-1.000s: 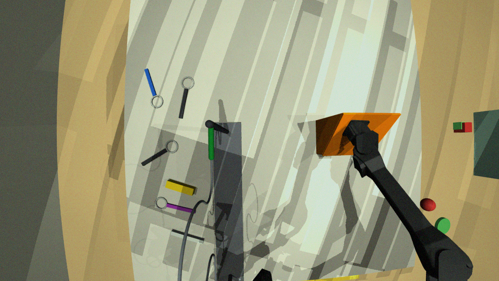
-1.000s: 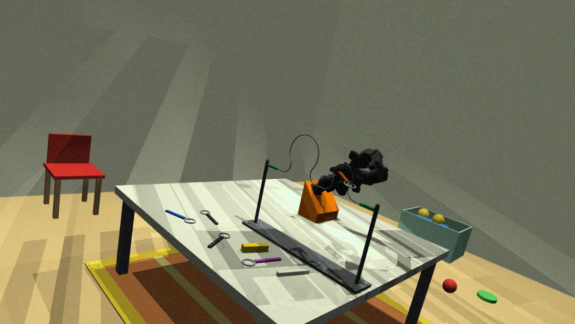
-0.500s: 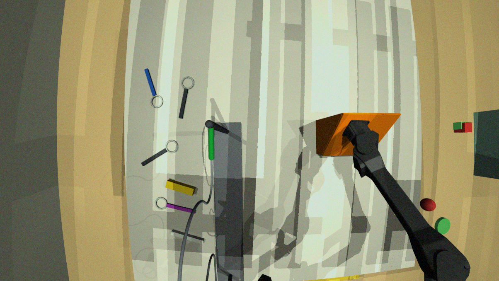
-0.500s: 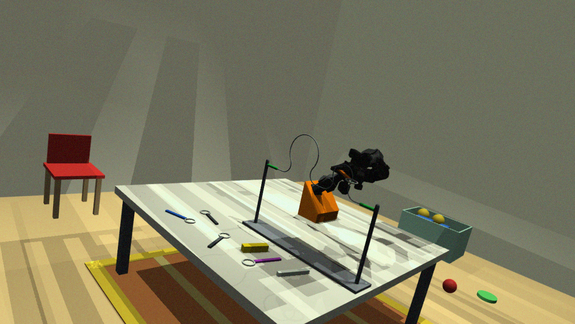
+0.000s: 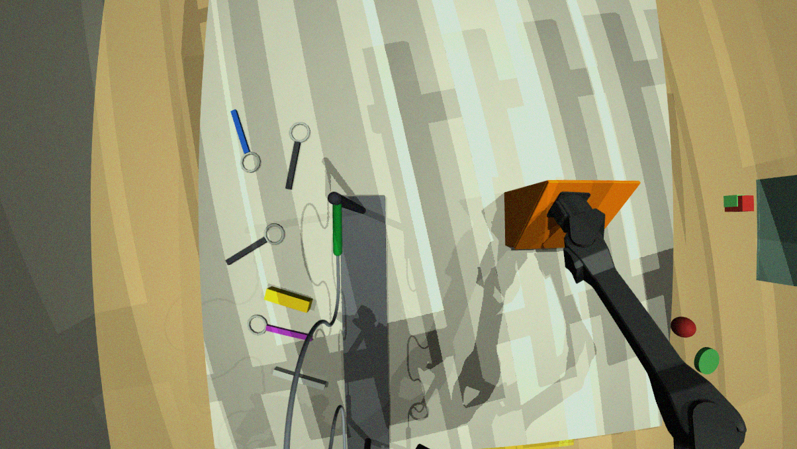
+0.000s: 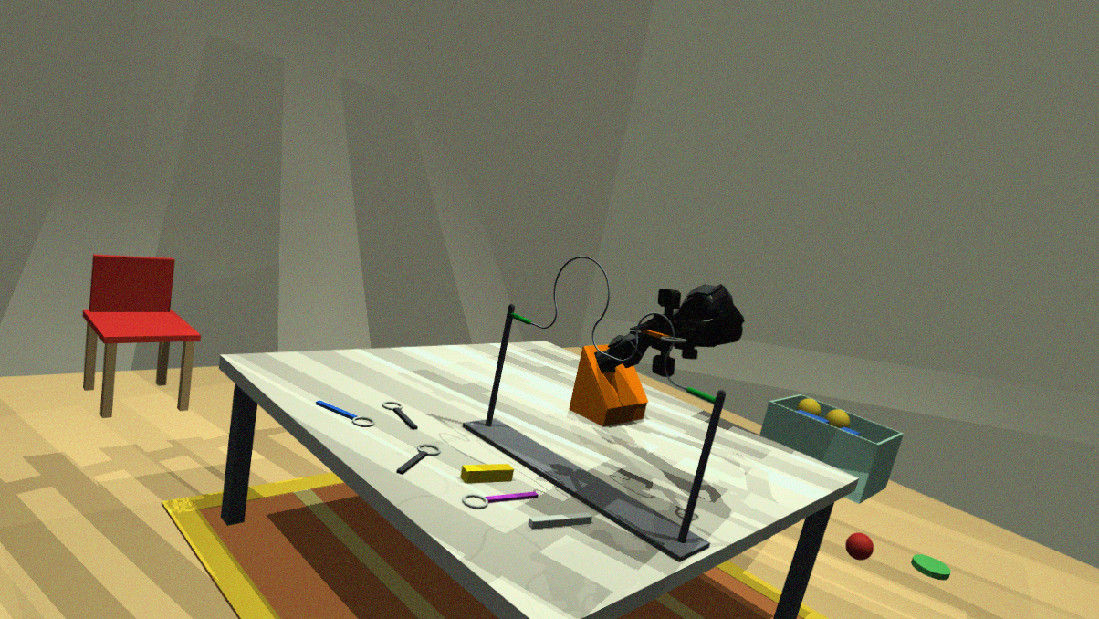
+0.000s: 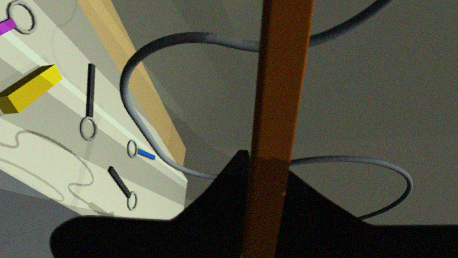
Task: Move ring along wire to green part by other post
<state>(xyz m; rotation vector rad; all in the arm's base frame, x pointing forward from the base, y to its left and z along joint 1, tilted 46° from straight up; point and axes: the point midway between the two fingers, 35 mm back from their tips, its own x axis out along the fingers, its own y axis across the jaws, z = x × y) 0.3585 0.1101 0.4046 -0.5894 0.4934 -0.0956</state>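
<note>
The ring with orange handle lies 9 cm to the left of my gripper tip and 2 cm above it. Also, from my gripper tip: ring with black handle: 49 cm to the right, 36 cm below, 21 cm ahead; then ring with purple handle: 36 cm below, 26 cm ahead, 4 cm to the right; then yellow block: 35 cm below, 22 cm ahead, 12 cm to the right.
</note>
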